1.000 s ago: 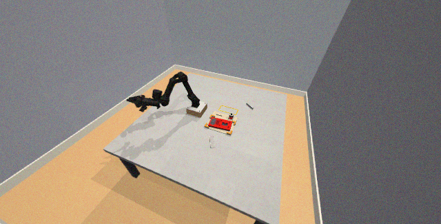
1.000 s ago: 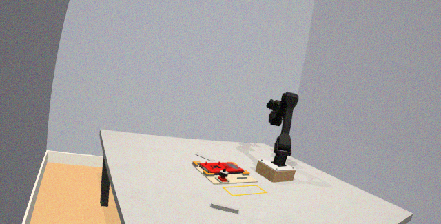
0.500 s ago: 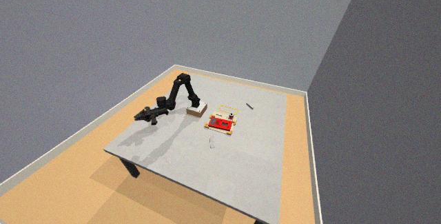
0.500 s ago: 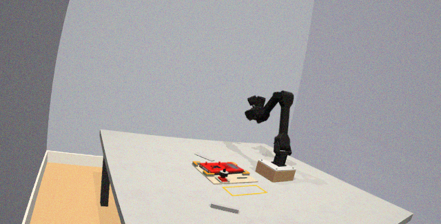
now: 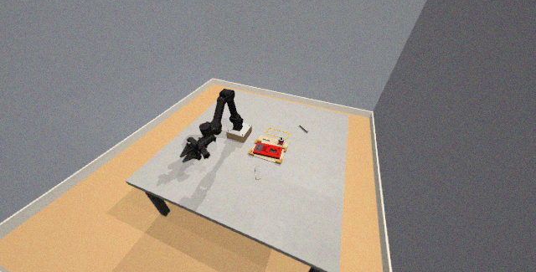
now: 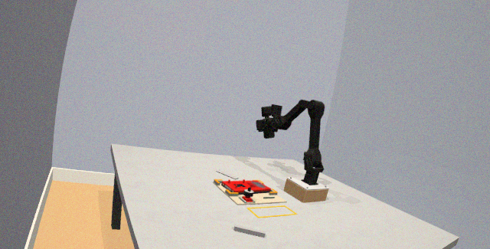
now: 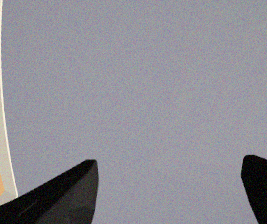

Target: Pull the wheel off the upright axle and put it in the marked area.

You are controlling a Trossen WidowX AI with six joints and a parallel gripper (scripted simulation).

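My gripper tip is now 55 cm to the right of the wheel, 41 cm short of it and 23 cm above it. From my gripper tip the other things lie so: upright axle 55 cm to the left, 41 cm ahead, 23 cm below; dark bar 78 cm to the left, 56 cm ahead, 26 cm below.
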